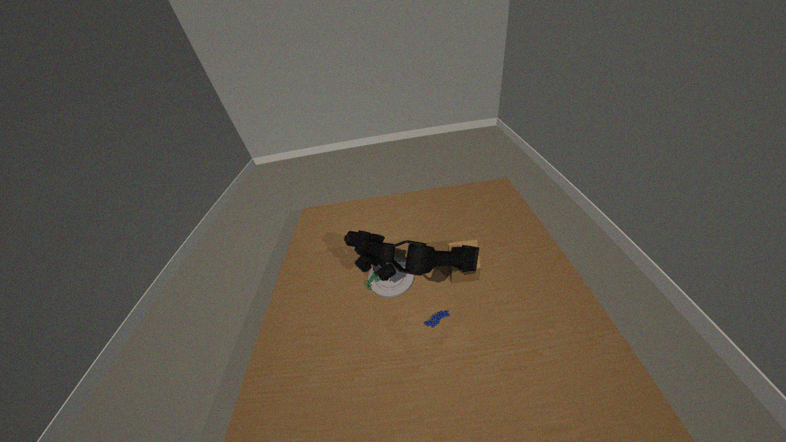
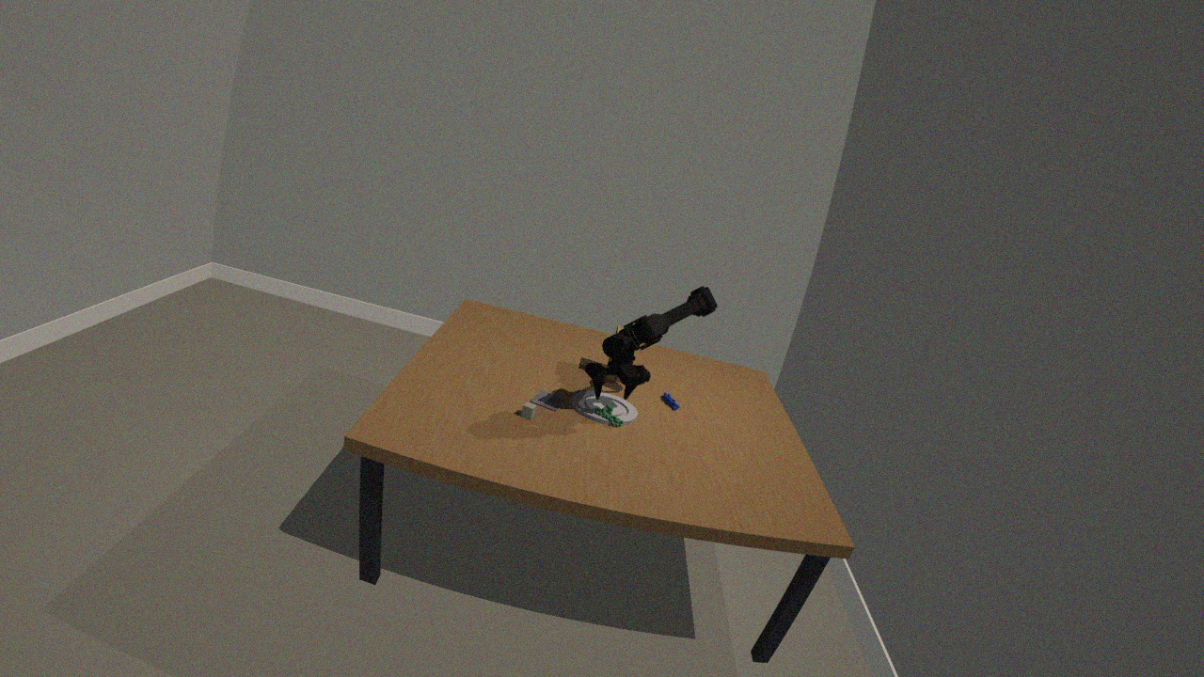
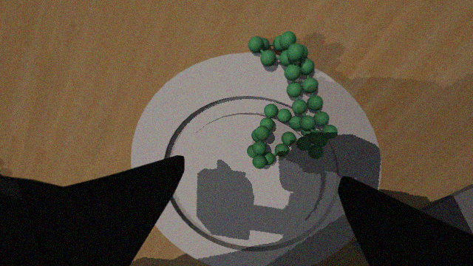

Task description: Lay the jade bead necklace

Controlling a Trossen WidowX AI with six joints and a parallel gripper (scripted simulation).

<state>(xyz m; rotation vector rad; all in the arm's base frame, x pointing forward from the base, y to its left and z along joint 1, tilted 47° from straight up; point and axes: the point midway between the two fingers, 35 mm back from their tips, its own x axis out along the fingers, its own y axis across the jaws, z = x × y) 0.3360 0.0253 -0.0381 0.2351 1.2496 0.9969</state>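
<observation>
Now: gripper tip 40 mm above the round bead board, 30 mm past it and 10 mm to the left of it. Round my gripper tip: pale block 210 mm to the right, 150 mm ahead, 30 mm below; then flat grey plate 180 mm to the right, 50 mm below, 10 mm ahead.
</observation>
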